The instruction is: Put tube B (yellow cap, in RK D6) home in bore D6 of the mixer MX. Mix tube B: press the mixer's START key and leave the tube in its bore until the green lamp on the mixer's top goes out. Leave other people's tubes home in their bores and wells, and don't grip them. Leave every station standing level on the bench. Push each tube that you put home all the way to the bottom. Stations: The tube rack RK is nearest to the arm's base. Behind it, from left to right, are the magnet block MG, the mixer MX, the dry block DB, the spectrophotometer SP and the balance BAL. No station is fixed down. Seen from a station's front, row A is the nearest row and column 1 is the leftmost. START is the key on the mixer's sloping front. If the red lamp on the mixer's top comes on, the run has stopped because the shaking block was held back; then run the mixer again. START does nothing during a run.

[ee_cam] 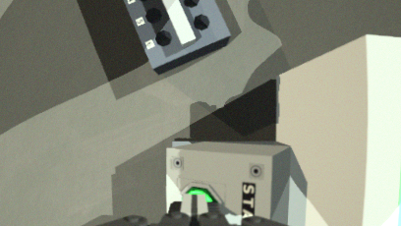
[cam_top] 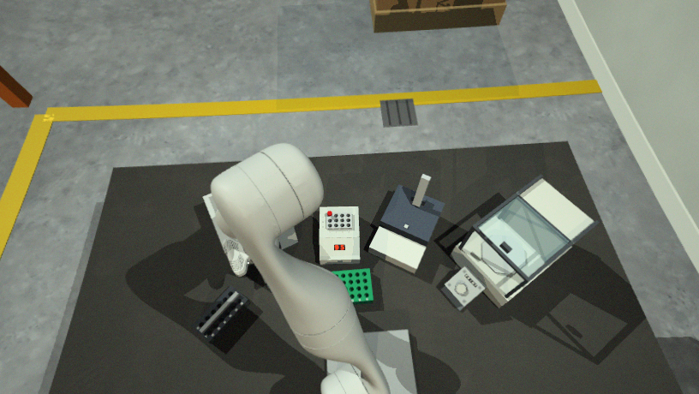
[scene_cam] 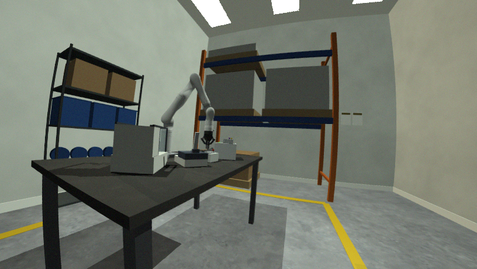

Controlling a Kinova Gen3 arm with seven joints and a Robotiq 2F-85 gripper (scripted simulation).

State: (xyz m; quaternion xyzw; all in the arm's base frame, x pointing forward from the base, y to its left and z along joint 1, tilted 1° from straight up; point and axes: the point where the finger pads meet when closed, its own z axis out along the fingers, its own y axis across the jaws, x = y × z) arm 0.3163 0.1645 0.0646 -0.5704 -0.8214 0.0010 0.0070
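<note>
My hand is 2 cm above the green start key. Round my hand: magnet block MG (8 cm behind, 14 cm to the left, 7 cm below); then blue-capped tube (4 cm behind, 16 cm to the right, 6 cm below); then green tube rack RK (6 cm behind, 18 cm to the right, 7 cm below).
</note>
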